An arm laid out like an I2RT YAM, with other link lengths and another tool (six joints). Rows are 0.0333 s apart.
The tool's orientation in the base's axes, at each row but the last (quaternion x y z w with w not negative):
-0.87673 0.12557 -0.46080 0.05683
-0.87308 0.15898 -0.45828 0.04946
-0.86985 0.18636 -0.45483 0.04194
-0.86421 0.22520 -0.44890 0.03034
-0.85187 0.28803 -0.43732 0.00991
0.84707 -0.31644 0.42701 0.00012
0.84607 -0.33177 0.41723 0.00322
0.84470 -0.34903 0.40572 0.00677
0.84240 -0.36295 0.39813 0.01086
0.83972 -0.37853 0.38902 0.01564
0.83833 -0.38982 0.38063 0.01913
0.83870 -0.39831 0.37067 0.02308
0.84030 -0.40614 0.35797 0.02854
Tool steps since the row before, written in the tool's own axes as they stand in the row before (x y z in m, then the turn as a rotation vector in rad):
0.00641 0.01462 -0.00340 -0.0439 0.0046 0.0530
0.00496 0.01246 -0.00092 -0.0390 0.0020 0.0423
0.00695 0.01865 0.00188 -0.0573 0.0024 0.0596
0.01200 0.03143 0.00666 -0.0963 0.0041 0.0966
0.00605 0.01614 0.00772 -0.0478 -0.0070 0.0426
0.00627 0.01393 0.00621 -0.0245 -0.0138 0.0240
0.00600 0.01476 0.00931 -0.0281 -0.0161 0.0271
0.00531 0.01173 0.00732 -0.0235 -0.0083 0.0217
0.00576 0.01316 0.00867 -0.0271 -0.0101 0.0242
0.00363 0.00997 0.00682 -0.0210 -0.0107 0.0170
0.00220 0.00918 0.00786 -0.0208 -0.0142 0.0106
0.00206 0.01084 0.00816 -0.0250 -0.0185 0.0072
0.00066 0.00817 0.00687 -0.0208 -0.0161 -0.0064
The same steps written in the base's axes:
-0.00176 -0.01576 0.00387 0.0189 0.0067 -0.0660
-0.00102 -0.01332 0.00153 0.0134 0.0082 -0.0554
-0.00023 -0.01999 -0.00023 0.0178 0.0128 -0.0798
-0.00017 -0.03418 -0.00282 0.0271 0.0220 -0.1319
0.00075 -0.01829 -0.00463 0.0138 0.0197 -0.0598
-0.00025 -0.01618 -0.00317 0.0141 0.0177 -0.0292
0.00082 -0.01749 -0.00583 0.0160 0.0206 -0.0332
0.00027 -0.01413 -0.00443 0.0097 0.0136 -0.0285
0.00000 -0.01583 -0.00557 0.0109 0.0163 -0.0322
-0.00059 -0.01156 -0.00501 0.0092 0.0153 -0.0229
-0.00034 -0.01037 -0.00657 0.0076 0.0197 -0.0173
-0.00166 -0.01146 -0.00737 0.0068 0.0265 -0.0165
-0.00150 -0.00823 -0.00667 -0.0010 0.0267 -0.0043

